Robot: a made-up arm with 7 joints.
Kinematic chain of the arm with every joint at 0, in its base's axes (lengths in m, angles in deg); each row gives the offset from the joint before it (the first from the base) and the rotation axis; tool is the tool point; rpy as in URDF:
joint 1: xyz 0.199 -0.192 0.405 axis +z
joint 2: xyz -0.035 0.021 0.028 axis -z
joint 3: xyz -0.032 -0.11 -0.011 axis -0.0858 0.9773 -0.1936
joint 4: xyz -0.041 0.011 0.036 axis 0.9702 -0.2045 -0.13
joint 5: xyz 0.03 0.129 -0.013 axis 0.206 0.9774 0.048
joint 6: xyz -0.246 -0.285 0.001 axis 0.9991 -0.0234 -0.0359
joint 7: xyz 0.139 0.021 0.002 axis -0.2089 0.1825 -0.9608
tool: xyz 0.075 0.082 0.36 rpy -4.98 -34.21 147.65
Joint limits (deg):
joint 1: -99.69..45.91
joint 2: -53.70..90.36
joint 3: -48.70..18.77
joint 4: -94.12..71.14
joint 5: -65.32..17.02
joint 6: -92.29..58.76
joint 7: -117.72..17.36
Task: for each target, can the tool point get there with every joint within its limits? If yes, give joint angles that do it. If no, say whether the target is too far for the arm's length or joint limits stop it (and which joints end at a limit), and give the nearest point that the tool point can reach.
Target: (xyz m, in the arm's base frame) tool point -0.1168 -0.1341 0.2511
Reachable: yes | joints -10.24 18.47 -7.05 -72.93 -54.83 -66.80 -59.99
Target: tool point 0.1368 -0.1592 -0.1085
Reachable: no: joint limits stop it (at a limit: joint 1, joint 3, joint 4, joint 5) | nearest point 0.0766 -0.1580 -0.1043 | short by 0.060 m
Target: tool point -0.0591 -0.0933 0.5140
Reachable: yes | joints 18.55 16.78 -24.92 -12.49 -13.95 -44.88 -11.16
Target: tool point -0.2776 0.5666 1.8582
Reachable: no: too far | nearest point -0.0200 0.1566 0.9462 | short by 1.033 m
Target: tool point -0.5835 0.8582 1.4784
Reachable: no: too far | nearest point -0.1421 0.2657 0.8208 | short by 0.989 m
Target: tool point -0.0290 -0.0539 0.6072
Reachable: yes | joints 11.90 23.94 -3.56 -6.61 7.24 -68.97 -87.66
